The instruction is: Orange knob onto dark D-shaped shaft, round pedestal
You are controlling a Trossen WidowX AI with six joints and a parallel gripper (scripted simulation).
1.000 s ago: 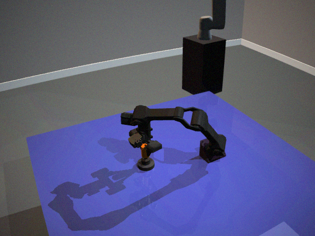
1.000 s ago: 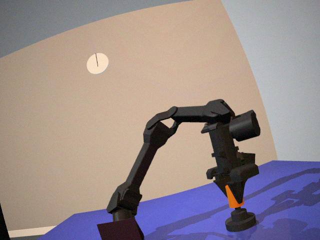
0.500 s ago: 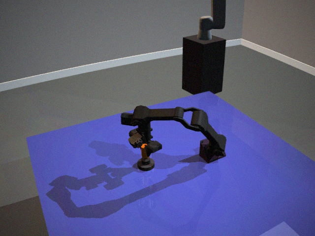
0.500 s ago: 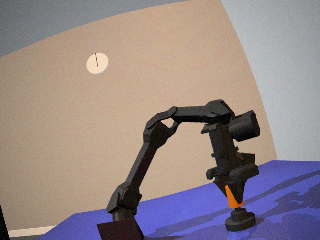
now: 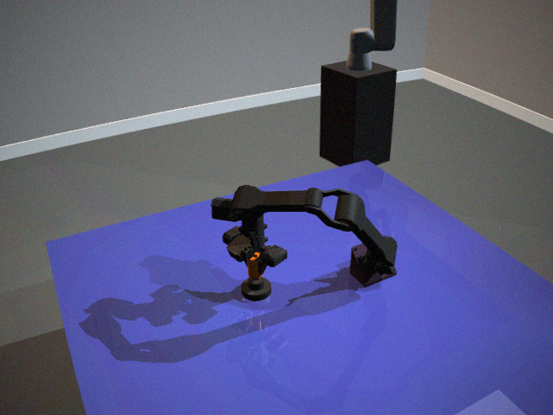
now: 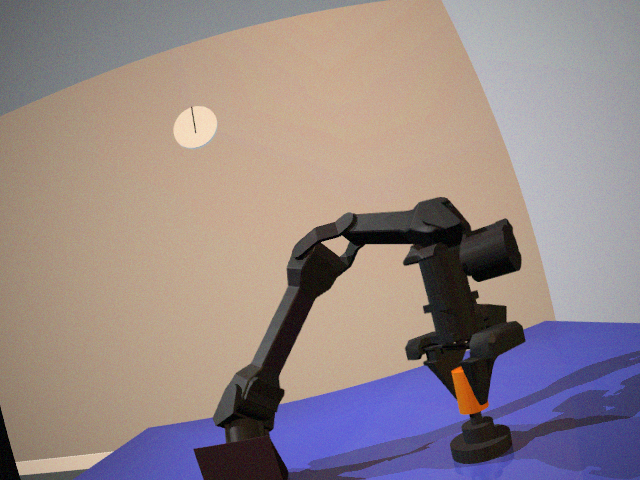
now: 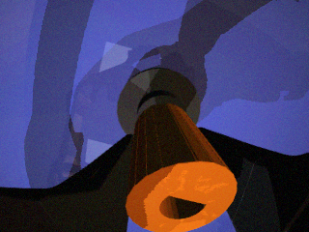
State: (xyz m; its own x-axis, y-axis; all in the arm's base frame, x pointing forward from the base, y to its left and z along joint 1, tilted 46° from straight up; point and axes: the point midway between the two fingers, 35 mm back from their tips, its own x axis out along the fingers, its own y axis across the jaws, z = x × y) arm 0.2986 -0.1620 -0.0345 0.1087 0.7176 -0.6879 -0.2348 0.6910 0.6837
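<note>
The orange knob lies 2 cm above my gripper tip. Also, from my gripper tip: dark round pedestal: 4 cm below.
</note>
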